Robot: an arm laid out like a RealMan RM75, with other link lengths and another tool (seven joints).
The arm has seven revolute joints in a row. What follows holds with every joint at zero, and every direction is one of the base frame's. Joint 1 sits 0.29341 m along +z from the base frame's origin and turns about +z. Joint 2 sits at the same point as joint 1 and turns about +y. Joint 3 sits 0.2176 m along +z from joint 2 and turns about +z. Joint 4 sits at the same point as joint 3 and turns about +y. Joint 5 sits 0.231 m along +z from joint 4 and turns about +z. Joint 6 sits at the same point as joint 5 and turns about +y. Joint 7 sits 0.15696 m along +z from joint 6 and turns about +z. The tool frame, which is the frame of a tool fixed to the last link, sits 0.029 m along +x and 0.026 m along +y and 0.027 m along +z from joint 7; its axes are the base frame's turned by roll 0, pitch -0.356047 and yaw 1.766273 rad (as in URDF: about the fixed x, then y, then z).
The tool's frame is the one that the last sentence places.
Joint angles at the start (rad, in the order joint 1, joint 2, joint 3, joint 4, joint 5, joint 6, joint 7):
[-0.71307, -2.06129, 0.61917, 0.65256, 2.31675, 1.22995, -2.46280]
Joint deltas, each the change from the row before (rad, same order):
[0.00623, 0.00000, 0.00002, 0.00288, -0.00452, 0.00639, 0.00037]
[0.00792, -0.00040, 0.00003, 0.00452, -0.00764, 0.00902, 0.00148]
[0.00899, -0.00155, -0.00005, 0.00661, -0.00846, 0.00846, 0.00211]
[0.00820, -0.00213, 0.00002, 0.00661, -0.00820, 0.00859, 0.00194]
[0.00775, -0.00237, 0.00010, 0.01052, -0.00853, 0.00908, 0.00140]
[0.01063, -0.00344, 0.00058, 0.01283, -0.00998, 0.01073, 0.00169]
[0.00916, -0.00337, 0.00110, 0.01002, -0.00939, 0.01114, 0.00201]
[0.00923, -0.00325, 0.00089, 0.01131, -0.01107, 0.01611, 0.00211]
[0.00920, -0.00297, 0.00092, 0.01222, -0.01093, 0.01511, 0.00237]
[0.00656, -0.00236, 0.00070, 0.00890, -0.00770, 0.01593, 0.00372]
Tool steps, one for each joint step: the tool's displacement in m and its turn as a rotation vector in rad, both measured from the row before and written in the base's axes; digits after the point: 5 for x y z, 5 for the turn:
[-0.00118, -0.00154, 0.00065, -0.00114, -0.00534, 0.00232]
[-0.00095, -0.00193, 0.00097, -0.00083, -0.00828, 0.00117]
[-0.00091, -0.00195, 0.00113, 0.00100, -0.00841, 0.00066]
[-0.00047, -0.00191, 0.00085, 0.00041, -0.00869, -0.00013]
[0.00026, -0.00138, 0.00175, 0.00281, -0.00774, -0.00242]
[-0.00013, -0.00205, 0.00182, 0.00289, -0.00902, -0.00200]
[0.00025, -0.00223, 0.00097, 0.00001, -0.00945, -0.00280]
[0.00107, -0.00264, 0.00123, -0.00204, -0.01240, -0.00539]
[0.00104, -0.00240, 0.00166, -0.00038, -0.01095, -0.00599]
[0.00139, -0.00252, 0.00077, -0.00430, -0.00907, -0.00814]

